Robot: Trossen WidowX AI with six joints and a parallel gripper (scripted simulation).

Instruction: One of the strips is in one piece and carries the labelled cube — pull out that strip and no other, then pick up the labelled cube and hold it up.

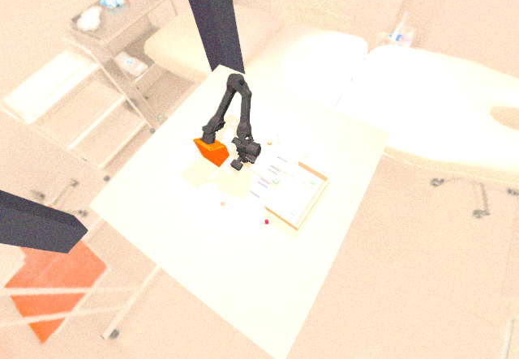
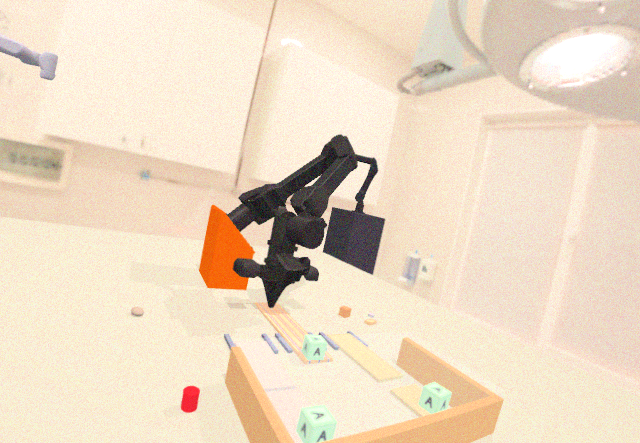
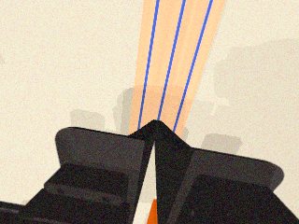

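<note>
Now: the strip 100 mm ahead of my gripper tip. From my gripper tip the other things lie so: red cylinder 290 mm ahead, 220 mm to the right, 10 mm above; small orange cube 40 mm ahead, 180 mm to the left, 10 mm above.
</note>
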